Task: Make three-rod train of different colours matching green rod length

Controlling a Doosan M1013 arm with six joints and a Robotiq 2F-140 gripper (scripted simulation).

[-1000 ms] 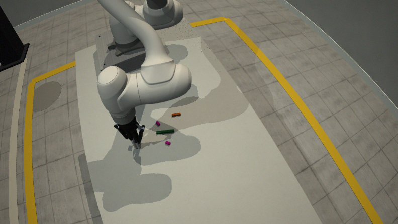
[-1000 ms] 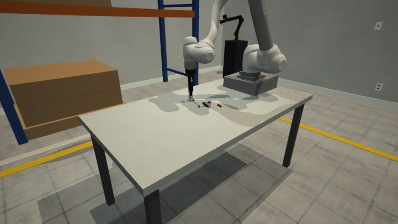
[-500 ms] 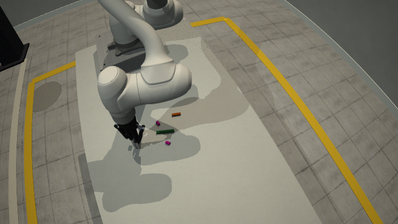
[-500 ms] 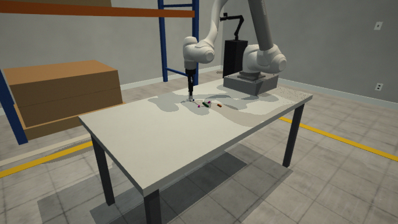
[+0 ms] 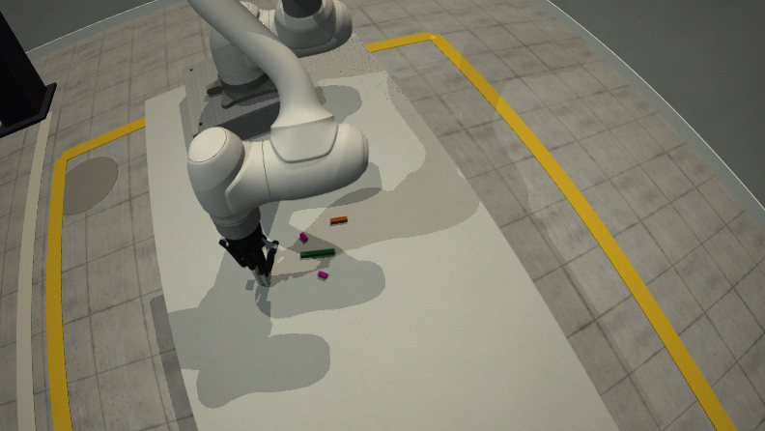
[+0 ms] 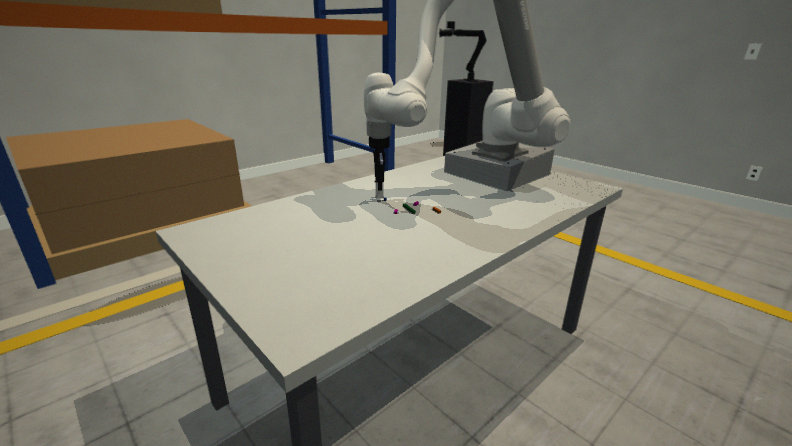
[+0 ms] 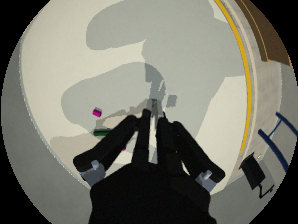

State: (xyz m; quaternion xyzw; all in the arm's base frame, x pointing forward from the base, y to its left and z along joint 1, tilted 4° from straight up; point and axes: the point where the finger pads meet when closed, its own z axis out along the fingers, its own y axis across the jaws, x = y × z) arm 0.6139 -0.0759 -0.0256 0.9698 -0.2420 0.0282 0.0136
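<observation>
Right now my hand is 20 mm past the small blue rod, 10 mm to the right of it and 40 mm above it. From my hand the other things lie so: grey rod 30 mm below; green rod 30 mm behind, 140 mm to the left, 40 mm below; orange rod 110 mm behind, 210 mm to the left, 40 mm below.
</observation>
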